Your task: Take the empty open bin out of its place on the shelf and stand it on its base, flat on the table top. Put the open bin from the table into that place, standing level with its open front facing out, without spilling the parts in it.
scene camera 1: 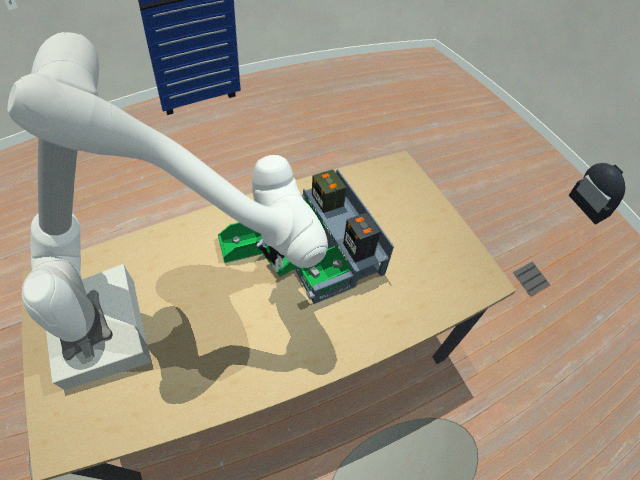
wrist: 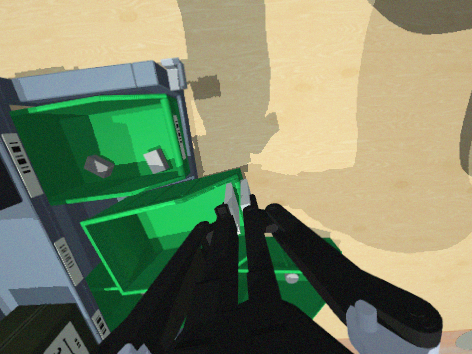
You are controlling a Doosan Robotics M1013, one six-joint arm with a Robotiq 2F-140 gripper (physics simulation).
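Where they show: gripper, fingertip midpoint: [scene camera 1: 277, 267] [wrist: 239, 191]; arm's base at its link origin: [scene camera 1: 81, 325].
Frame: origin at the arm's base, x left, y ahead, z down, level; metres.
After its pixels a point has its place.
Note:
My gripper [scene camera 1: 278, 264] @[x -0.115, y 0.665, z 0.030 m] [wrist: 239, 191] @[x -0.115, y 0.665, z 0.030 m] is shut on the front edge of the empty green bin [scene camera 1: 285, 266] @[x -0.140, y 0.680, z 0.004 m] [wrist: 172, 219] @[x -0.083, y 0.773, z 0.055 m]. That bin is partly out of its place in the grey shelf [scene camera 1: 389, 254] @[x -0.292, y 0.972, z -0.027 m] [wrist: 75, 82] @[x -0.262, y 0.785, z 0.005 m] and sits askew to the bin beside it. Its rear end is near the shelf's label strip; how its base rests is hidden. The other open green bin [scene camera 1: 242, 250] @[x 0.014, y 0.601, z 0.043 m] [wrist: 312, 250] stands on the table, close beside the held bin, with a small round part visible inside. The gripper covers some of it in the wrist view; whether the two bins touch cannot be told.
A green bin [scene camera 1: 330, 276] @[x -0.206, y 0.811, z 0.082 m] [wrist: 130, 130] @[x -0.217, y 0.797, z 0.081 m] with two grey parts sits in the neighbouring shelf place. Two dark cases [scene camera 1: 330, 191] @[x -0.029, y 0.918, z -0.107 m] [scene camera 1: 361, 240] @[x -0.253, y 0.873, z -0.125 m] with orange clips stand on the shelf top. The robot's pale base block [scene camera 1: 124, 320] @[x -0.059, y 0.144, z -0.002 m] is at the table's left. A blue drawer cabinet [scene camera 1: 196, 51] stands behind.

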